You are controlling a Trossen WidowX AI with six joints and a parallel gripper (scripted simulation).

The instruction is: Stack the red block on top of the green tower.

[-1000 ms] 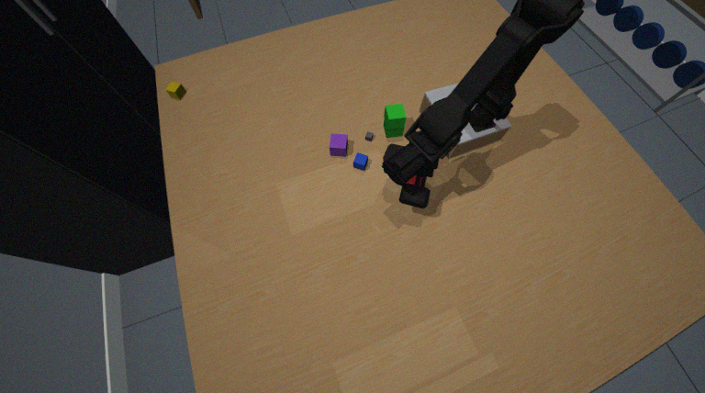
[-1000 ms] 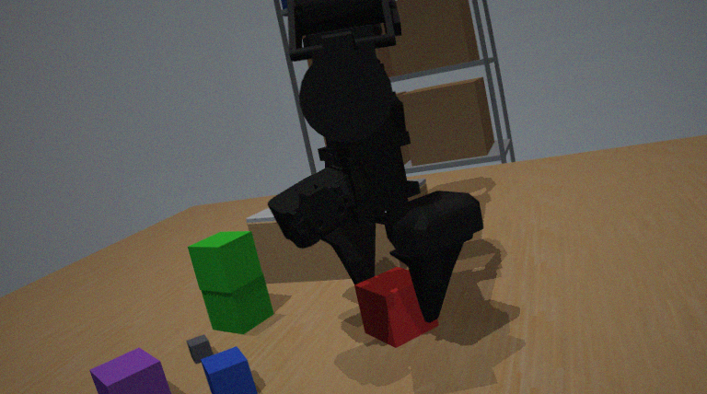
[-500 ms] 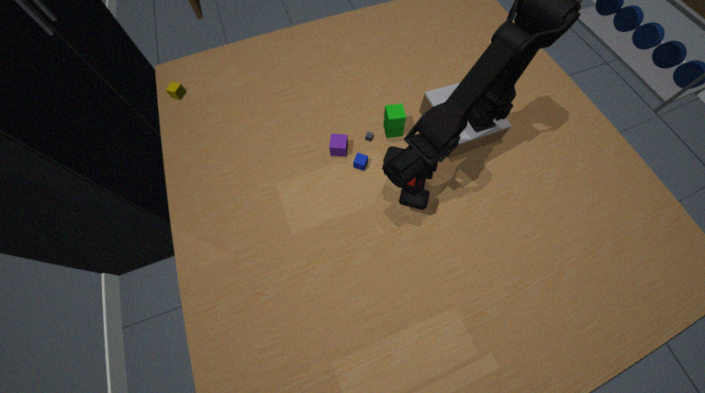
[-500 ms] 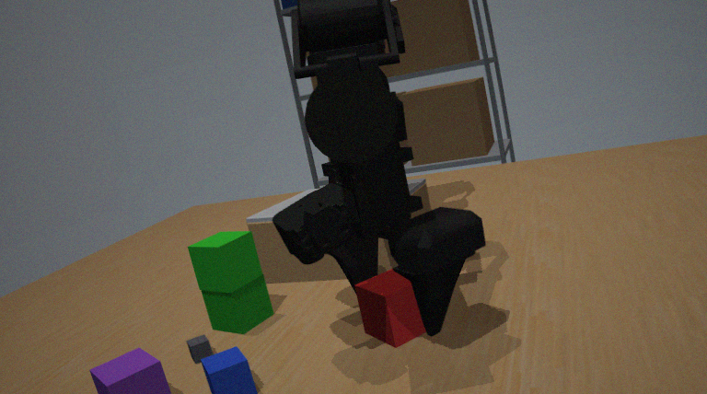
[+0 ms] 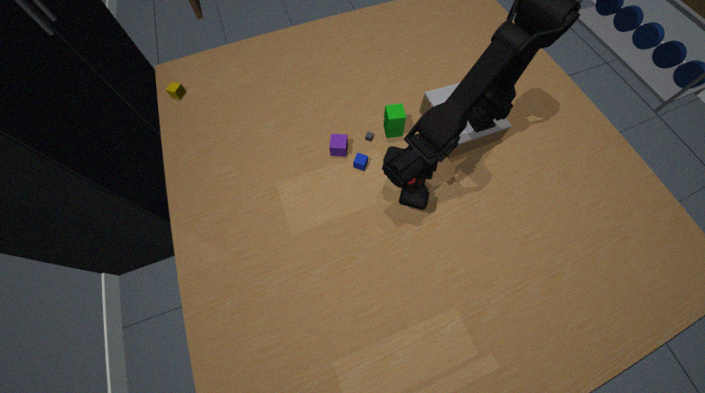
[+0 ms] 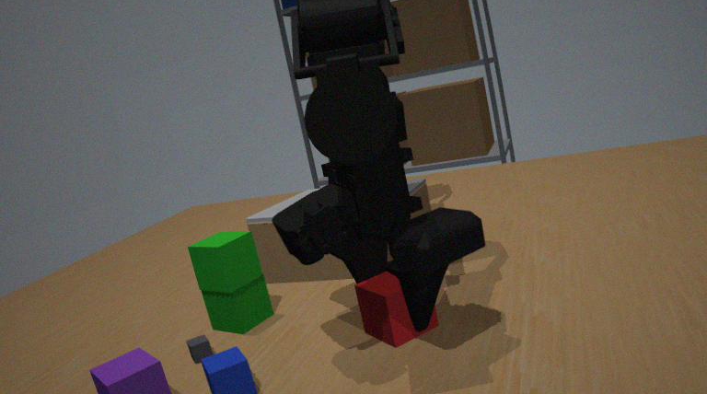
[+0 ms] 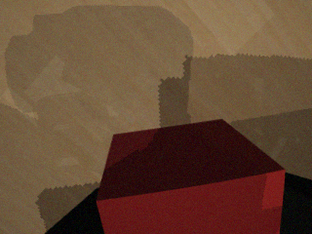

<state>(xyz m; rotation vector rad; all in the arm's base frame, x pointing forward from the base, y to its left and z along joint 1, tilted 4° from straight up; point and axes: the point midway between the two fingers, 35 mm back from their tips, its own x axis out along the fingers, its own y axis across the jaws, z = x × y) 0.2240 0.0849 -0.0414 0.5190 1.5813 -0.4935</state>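
Now: the small grey cube 5 cm ahead of my gripper tip and 18 cm to the right of it. The rest, counted from my gripper tip: purple block: 15 cm ahead, 17 cm to the right, 1 cm above; then blue block: 11 cm ahead, 11 cm to the right, 1 cm above; then red block: 1 cm above.
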